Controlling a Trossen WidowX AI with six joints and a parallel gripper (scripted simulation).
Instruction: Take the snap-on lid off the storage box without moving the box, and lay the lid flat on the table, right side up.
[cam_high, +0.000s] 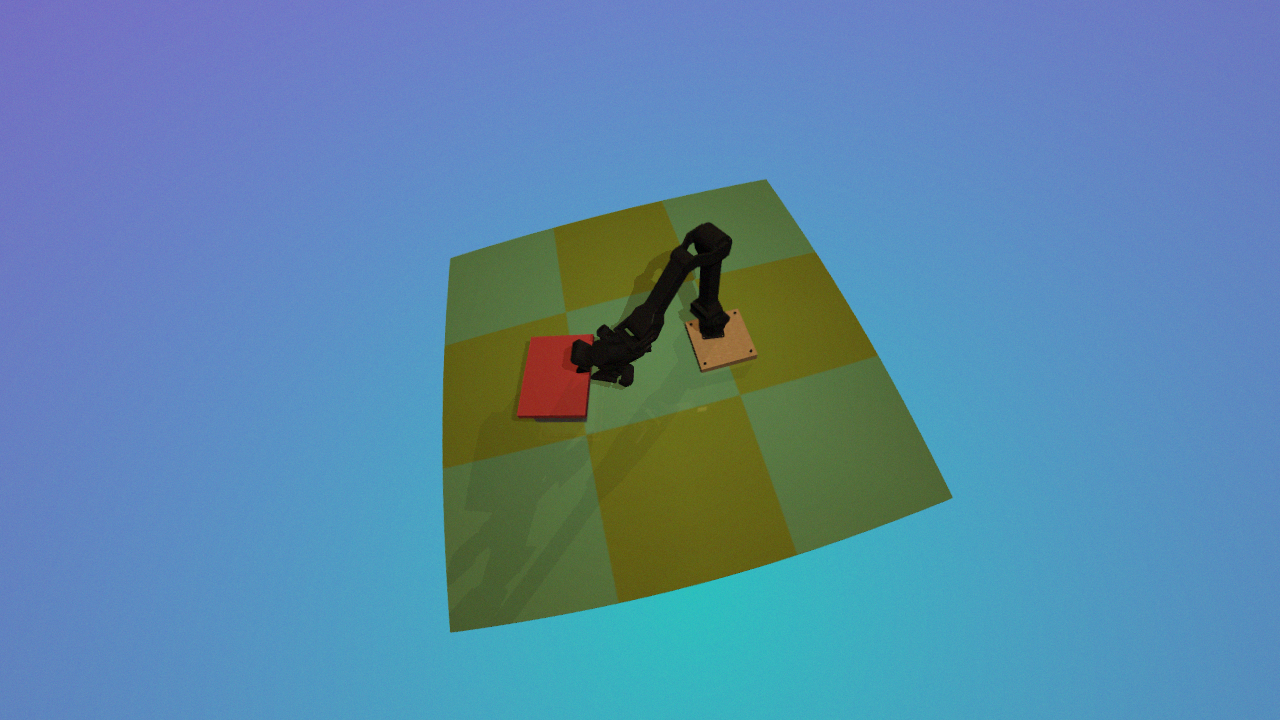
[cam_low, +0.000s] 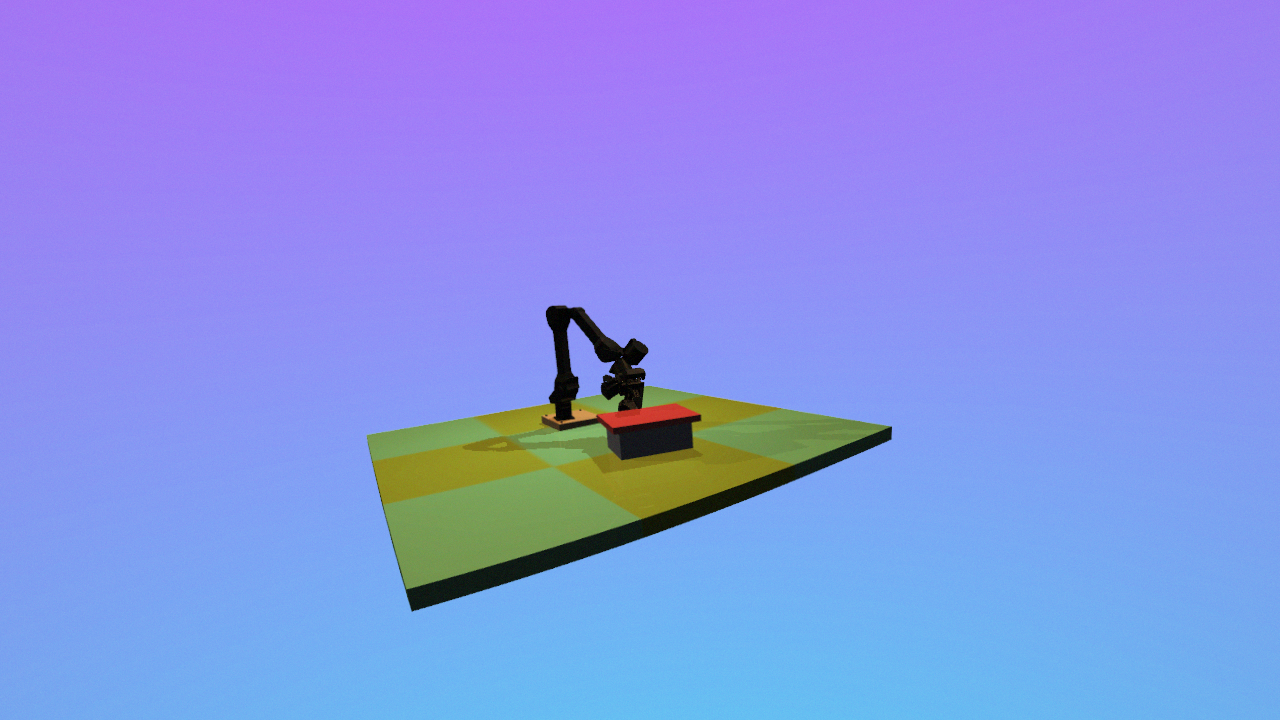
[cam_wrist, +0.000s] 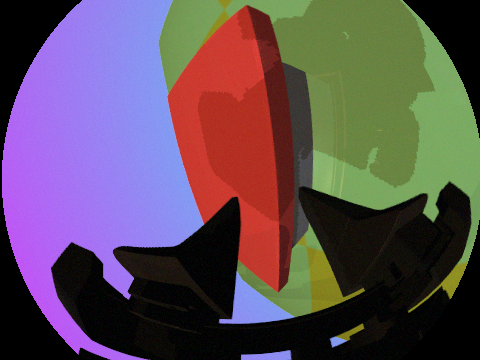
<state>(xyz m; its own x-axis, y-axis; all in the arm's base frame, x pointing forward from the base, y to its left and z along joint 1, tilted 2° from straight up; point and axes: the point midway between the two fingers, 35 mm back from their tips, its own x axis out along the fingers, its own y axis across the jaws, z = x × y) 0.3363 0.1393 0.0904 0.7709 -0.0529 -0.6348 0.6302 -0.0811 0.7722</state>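
Now: gripper tip 8 cm short of the red lid, 1 cm to the left of it and 1 cm below it. From my gripper tip the other things lie so: storage box 8 cm ahead, 1 cm to the right, 4 cm below.
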